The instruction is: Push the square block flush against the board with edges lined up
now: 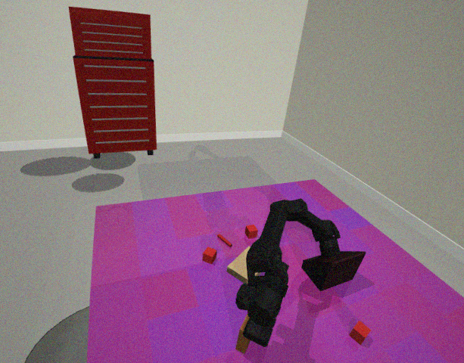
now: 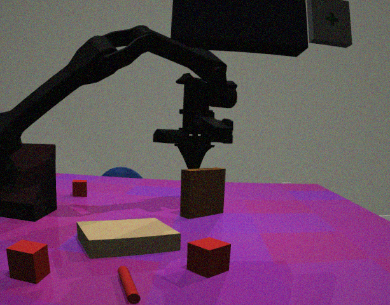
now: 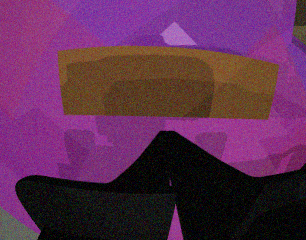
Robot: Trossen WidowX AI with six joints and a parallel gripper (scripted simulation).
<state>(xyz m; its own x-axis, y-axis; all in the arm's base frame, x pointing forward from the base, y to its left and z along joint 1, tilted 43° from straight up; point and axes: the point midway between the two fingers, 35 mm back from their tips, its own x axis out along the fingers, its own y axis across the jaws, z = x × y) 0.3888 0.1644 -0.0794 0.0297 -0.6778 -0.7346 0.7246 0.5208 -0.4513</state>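
My gripper tip is now 3 cm to the left of the brown square block, 3 cm above it and 2 cm short of it. From my gripper tip the other things lie so: tan board 27 cm to the right, 9 cm behind, 7 cm below.
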